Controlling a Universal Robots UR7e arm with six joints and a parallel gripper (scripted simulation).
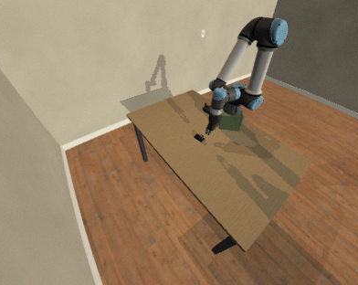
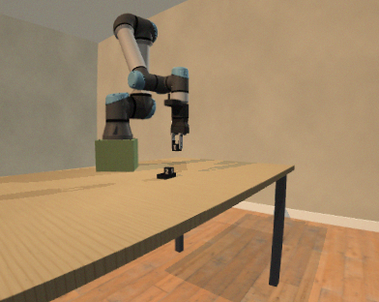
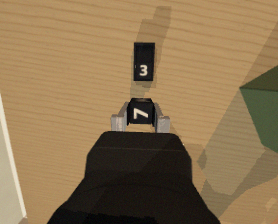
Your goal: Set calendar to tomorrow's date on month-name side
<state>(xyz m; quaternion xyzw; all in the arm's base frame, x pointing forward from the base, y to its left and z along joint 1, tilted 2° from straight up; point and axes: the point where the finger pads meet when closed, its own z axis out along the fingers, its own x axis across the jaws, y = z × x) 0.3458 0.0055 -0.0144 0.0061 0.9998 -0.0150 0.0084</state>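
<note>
Now: hand 70 mm to the left of the black calendar tray and 120 mm above it.
</note>
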